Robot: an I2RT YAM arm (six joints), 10 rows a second.
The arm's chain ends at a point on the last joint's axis. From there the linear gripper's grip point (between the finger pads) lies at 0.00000 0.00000 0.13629 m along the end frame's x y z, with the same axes.
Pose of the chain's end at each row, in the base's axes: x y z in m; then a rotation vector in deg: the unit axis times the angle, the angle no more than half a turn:
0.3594 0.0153 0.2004 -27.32 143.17 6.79
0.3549 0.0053 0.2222 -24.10 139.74 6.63
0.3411 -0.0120 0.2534 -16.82 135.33 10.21
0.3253 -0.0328 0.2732 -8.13 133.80 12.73
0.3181 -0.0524 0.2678 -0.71 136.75 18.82
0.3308 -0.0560 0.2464 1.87 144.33 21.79
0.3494 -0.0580 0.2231 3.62 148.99 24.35
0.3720 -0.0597 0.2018 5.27 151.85 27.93
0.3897 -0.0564 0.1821 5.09 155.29 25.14
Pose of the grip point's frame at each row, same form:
0.4322 0.0410 0.0881 -27.32 143.17 6.79
0.4356 0.0308 0.1154 -24.10 139.74 6.63
0.4313 0.0169 0.1554 -16.82 135.33 10.21
0.4203 -0.0051 0.1795 -8.13 133.80 12.73
0.4082 -0.0198 0.1709 -0.71 136.75 18.82
0.4067 -0.0202 0.1390 1.87 144.33 21.79
0.4156 -0.0189 0.1105 3.62 148.99 24.35
0.4313 -0.0156 0.0873 5.27 151.85 27.93
0.4427 -0.0168 0.0630 5.09 155.29 25.14

